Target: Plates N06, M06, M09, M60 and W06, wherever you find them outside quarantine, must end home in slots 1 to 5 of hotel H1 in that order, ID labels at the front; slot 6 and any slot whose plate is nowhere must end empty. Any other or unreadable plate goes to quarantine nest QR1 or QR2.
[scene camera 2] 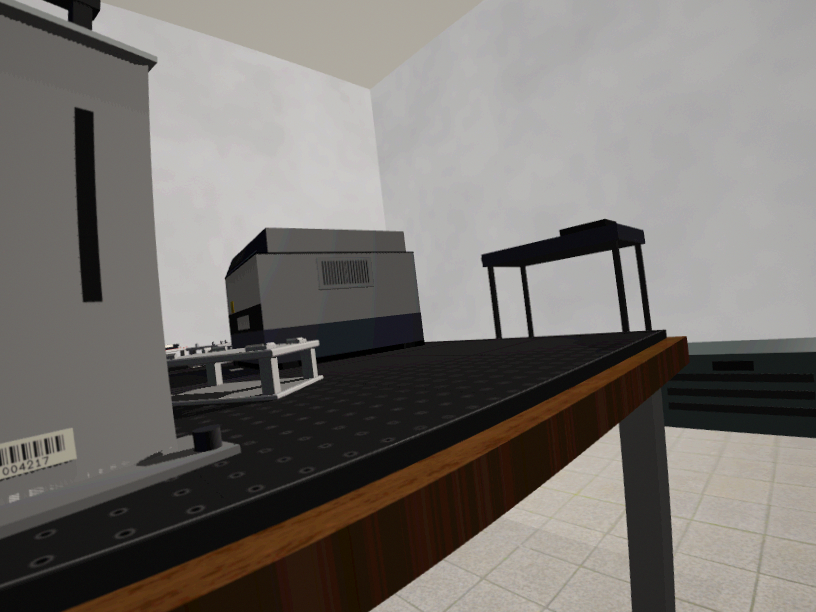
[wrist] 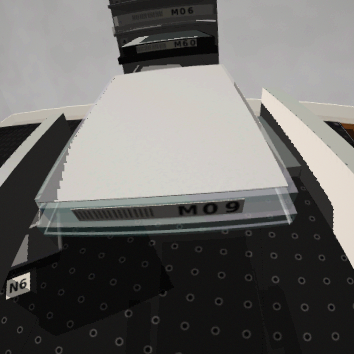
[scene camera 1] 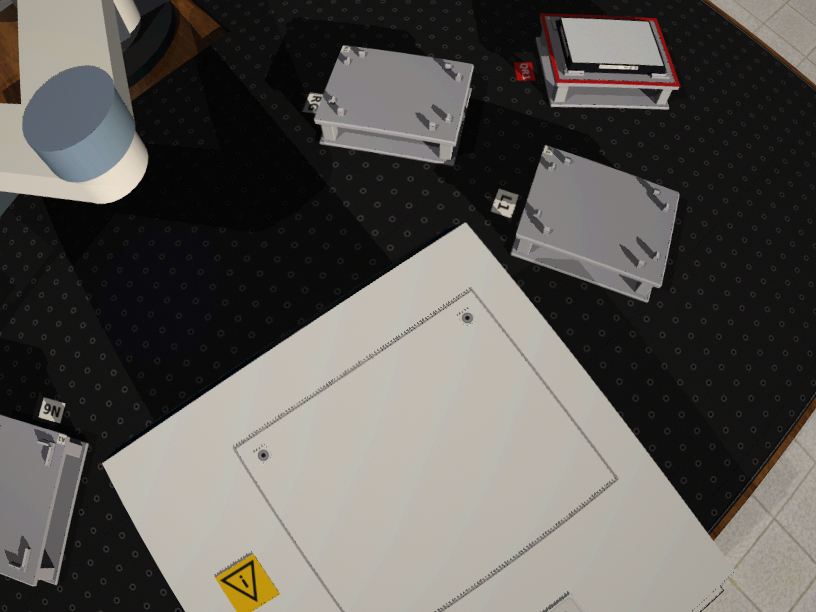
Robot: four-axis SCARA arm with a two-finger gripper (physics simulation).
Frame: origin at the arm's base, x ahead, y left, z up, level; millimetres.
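Seen in the pictures: gripper, between the fingertips: [wrist: 162, 114].
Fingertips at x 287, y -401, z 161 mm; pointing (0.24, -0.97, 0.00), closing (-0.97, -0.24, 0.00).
Offsets run from my fingertips to a thing's middle. "pt": to the spot under its first point.
My gripper [wrist: 162, 114] is shut on plate M09 {1 mm back, 0 mm left, 1 mm down} [wrist: 160, 212], a clear plate with a white top, held level with its label facing the wrist camera. Beyond it at the top of the wrist view is a hotel {pt 57 mm ahead, 79 mm right, 16 mm up} [wrist: 120, 61]. Plate M06 {34 mm ahead, 152 mm right, 47 mm up} [wrist: 165, 15] sits in it above plate M60 {33 mm ahead, 151 mm right, 21 mm up} [wrist: 150, 46], which looks black, both labels facing the camera. Slot numbers are not readable, and the held plate hides the lower hotel. In scene camera 1, a dark plate with a white top {281 mm ahead, 867 mm left, 91 mm down} [scene camera 1: 612, 42] rests on red-rimmed nest QR1 {281 mm ahead, 867 mm left, 120 mm down} [scene camera 1: 619, 84]; its label is too small to read. N06 and W06 are not identifiable.
Grey nests stand at RG {158 mm ahead, 614 mm left, 118 mm down} [scene camera 1: 395, 92], L1 {427 mm ahead, 669 mm left, 118 mm down} [scene camera 1: 599, 210] and N6 {236 mm ahead, 9 mm right, 120 mm down} [scene camera 1: 23, 480]; no plates show on their visible tops. A large cream housing {535 mm ahead, 303 mm left, 22 mm down} [scene camera 1: 421, 421] fills the lower middle of scene camera 1. A tall grey housing {pt 107 mm ahead, 232 mm right, 34 mm down} [scene camera 2: 125, 263] stands near the table edge.
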